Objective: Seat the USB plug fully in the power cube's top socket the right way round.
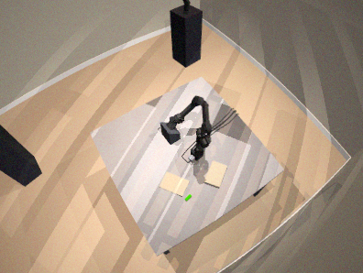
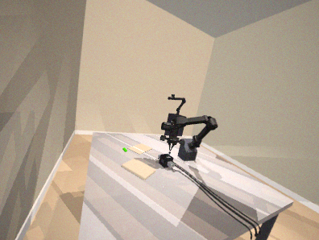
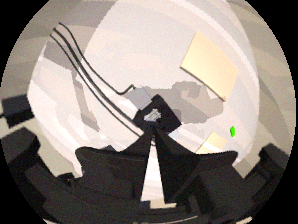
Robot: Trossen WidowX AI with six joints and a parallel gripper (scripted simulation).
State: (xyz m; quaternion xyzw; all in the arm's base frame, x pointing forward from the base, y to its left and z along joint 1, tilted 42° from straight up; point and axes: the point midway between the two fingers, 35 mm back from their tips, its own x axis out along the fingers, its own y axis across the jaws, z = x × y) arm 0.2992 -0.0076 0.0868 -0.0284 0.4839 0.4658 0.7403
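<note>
Now: the USB plug 2 cm below my gripper tip. Also, from my gripper tip: green block (23 cm ahead, 33 cm to the right, 13 cm below); then pale socket (7 cm below).
</note>
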